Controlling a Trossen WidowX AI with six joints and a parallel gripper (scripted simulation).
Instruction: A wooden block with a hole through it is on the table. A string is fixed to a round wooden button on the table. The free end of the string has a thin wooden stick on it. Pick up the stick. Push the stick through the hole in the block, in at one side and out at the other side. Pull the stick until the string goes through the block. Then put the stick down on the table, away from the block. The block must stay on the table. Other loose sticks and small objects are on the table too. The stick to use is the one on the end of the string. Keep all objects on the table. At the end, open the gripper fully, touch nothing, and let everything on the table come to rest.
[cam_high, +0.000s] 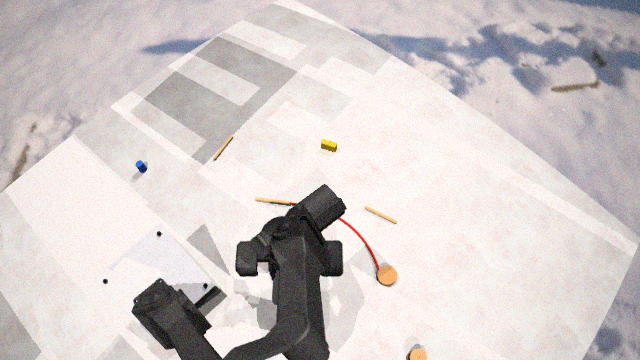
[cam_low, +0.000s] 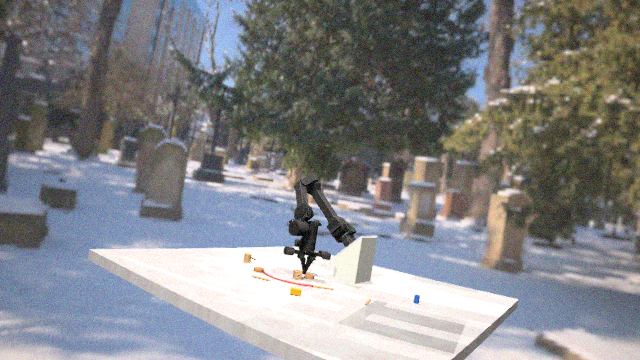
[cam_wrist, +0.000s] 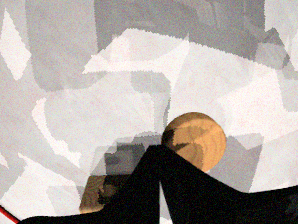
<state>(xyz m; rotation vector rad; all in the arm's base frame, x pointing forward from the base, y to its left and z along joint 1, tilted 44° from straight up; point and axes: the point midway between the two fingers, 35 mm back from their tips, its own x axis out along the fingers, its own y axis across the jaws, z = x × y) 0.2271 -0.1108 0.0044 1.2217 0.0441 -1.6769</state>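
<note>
Right now my gripper tip is 5 cm short of the wooden block and 1 cm to the right of it. From my gripper tip the other things lie so: yellow piece 26 cm ahead, 17 cm to the left; round wooden button 13 cm to the right, 12 cm ahead, 1 cm below; blue cylinder 45 cm to the left, 10 cm behind.
</note>
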